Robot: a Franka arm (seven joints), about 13 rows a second.
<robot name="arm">
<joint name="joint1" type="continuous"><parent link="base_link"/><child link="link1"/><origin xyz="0.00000 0.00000 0.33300"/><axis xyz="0 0 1"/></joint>
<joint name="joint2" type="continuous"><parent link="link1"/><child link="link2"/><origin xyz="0.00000 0.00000 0.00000"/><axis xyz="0 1 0"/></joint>
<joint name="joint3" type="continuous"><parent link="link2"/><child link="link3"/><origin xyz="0.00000 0.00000 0.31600"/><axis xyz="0 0 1"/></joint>
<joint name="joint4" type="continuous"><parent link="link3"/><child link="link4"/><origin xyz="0.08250 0.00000 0.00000"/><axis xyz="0 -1 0"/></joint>
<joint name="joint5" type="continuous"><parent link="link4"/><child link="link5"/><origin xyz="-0.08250 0.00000 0.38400"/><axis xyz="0 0 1"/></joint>
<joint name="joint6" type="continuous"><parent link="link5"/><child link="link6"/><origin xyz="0.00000 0.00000 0.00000"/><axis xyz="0 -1 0"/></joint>
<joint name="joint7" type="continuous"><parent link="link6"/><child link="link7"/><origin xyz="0.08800 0.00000 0.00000"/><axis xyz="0 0 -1"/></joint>
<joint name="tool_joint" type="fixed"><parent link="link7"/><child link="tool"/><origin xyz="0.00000 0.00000 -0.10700" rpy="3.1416 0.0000 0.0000"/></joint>
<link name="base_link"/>
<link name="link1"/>
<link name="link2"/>
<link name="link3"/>
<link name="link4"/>
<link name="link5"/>
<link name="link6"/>
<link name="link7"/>
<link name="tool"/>
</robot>
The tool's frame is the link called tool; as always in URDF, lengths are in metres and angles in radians. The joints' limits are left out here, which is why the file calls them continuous.
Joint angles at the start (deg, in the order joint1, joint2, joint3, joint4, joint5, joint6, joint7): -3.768, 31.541, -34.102, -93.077, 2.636, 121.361, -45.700
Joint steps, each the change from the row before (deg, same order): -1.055, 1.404, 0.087, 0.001, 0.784, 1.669, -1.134; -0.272, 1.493, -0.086, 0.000, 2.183, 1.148, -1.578; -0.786, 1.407, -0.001, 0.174, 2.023, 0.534, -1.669; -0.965, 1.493, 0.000, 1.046, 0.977, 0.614, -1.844; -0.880, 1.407, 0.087, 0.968, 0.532, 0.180, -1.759; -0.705, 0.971, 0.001, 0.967, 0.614, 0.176, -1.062; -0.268, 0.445, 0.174, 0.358, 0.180, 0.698, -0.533; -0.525, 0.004, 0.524, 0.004, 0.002, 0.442, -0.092; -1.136, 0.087, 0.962, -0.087, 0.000, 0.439, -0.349; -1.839, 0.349, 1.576, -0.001, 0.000, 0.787, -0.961
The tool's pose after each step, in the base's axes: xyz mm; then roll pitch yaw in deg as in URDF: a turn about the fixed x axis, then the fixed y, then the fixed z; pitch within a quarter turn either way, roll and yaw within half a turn. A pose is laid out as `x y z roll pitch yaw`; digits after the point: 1 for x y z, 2 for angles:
567.4 -382.7 337.9 168.20 9.23 9.98
567.8 -385.7 324.0 169.05 8.68 10.48
564.7 -392.9 311.1 170.13 8.43 10.61
564.0 -402.8 304.0 170.10 8.39 11.41
563.0 -410.9 296.1 170.29 8.89 12.43
562.9 -417.9 293.0 170.23 8.81 12.81
564.6 -419.7 291.3 169.83 8.53 13.32
564.5 -421.1 290.0 169.80 8.17 13.38
561.7 -424.9 285.7 170.17 7.87 13.43
558.0 -430.9 277.5 170.74 7.48 13.96

